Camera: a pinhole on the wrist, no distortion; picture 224 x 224 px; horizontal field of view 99.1 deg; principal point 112.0 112.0 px. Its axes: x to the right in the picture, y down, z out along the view. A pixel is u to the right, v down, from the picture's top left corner.
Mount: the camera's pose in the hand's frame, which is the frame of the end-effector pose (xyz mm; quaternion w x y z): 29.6 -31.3 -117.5 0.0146 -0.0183 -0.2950 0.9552
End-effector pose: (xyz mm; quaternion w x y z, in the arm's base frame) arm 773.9 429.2 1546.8 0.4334 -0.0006 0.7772 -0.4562
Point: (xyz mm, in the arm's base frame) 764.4 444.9 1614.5
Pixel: 198 67
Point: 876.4 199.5 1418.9
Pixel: 82 34
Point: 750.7 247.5 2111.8
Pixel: 188 198
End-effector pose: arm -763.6 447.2 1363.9 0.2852 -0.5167 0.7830 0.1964
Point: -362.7 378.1 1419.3
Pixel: 148 180
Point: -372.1 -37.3 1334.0
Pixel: outside the picture
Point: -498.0 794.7 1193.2
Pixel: 156 68
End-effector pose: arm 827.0 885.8 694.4 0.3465 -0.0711 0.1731 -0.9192
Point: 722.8 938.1 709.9
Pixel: 96 120
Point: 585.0 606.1 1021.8
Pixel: 21 56
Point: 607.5 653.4 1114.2
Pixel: 48 67
